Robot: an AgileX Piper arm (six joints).
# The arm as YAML. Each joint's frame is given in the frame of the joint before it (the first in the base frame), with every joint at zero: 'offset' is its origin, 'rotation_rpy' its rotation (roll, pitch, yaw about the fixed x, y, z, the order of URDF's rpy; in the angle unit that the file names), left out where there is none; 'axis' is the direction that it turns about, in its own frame. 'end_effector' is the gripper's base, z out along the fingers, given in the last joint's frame.
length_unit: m
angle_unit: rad
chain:
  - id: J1
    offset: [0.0, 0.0, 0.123]
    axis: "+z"
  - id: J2
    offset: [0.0, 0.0, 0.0]
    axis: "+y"
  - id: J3
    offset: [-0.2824, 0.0, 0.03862]
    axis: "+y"
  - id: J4
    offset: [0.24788, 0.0, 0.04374]
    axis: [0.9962, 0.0, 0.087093]
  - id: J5
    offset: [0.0, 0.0, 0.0]
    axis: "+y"
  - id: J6
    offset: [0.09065, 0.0, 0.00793]
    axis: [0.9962, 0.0, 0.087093]
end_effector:
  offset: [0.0, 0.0, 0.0]
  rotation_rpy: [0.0, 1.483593, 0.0]
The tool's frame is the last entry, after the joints.
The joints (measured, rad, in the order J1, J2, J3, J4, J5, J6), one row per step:
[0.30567, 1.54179, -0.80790, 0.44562, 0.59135, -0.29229]
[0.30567, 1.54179, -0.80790, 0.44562, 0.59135, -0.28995]
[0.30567, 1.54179, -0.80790, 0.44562, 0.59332, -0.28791]
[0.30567, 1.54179, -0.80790, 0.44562, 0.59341, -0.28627]
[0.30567, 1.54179, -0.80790, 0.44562, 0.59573, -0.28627]
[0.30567, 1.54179, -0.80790, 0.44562, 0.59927, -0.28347]
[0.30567, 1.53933, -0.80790, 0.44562, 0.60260, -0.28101]
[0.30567, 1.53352, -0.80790, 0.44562, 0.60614, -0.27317]
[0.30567, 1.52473, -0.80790, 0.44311, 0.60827, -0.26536]
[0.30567, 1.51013, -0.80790, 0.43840, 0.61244, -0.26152]
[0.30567, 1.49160, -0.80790, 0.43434, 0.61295, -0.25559]
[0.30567, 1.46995, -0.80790, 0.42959, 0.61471, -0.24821]
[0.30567, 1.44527, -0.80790, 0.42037, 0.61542, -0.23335]
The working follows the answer.
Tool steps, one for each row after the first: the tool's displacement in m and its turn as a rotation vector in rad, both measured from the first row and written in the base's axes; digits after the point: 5 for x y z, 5 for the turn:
[0.00000, 0.00000, 0.00000, 0.00063, 0.00079, -0.00211]
[-0.00017, 0.00001, -0.00005, 0.00113, 0.00333, -0.00327]
[-0.00018, 0.00001, -0.00005, 0.00157, 0.00396, -0.00472]
[-0.00038, 0.00003, -0.00010, 0.00151, 0.00614, -0.00392]
[-0.00069, 0.00005, -0.00019, 0.00216, 0.01041, -0.00524]
[-0.00115, 0.00002, 0.00041, 0.00347, 0.01203, -0.00631]
[-0.00184, -0.00008, 0.00193, 0.00722, 0.01247, -0.01215]
[-0.00262, -0.00037, 0.00425, 0.01001, 0.00814, -0.01693]
[-0.00400, -0.00091, 0.00805, 0.01174, -0.00169, -0.01613]
[-0.00542, -0.00154, 0.01299, 0.01593, -0.01783, -0.01886]
[-0.00729, -0.00231, 0.01870, 0.02093, -0.03543, -0.02207]
[-0.00943, -0.00342, 0.02512, 0.02571, -0.05547, -0.02986]

Tool pose at each row, in the base's axes (x y z in m, rotation vector in rad; rounded; the steps above come from the unrounded poses):
[0.25710, 0.10406, 0.19081, -0.37104, 2.76032, 0.43685]
[0.25710, 0.10406, 0.19081, -0.36785, 2.76103, 0.43742]
[0.25692, 0.10407, 0.19076, -0.36580, 2.76340, 0.43859]
[0.25692, 0.10407, 0.19076, -0.36359, 2.76397, 0.43902]
[0.25671, 0.10408, 0.19071, -0.36445, 2.76605, 0.43979]
[0.25640, 0.10411, 0.19062, -0.36194, 2.77006, 0.44165]
[0.25595, 0.10408, 0.19123, -0.35992, 2.77127, 0.44366]
[0.25526, 0.10398, 0.19274, -0.35078, 2.77085, 0.44747]
[0.25448, 0.10368, 0.19506, -0.34396, 2.76605, 0.44876]
[0.25309, 0.10315, 0.19886, -0.34590, 2.75594, 0.44831]
[0.25167, 0.10252, 0.20380, -0.34311, 2.73916, 0.44840]
[0.24981, 0.10175, 0.20951, -0.33964, 2.72072, 0.44899]
[0.24767, 0.10063, 0.21593, -0.33025, 2.70024, 0.44737]

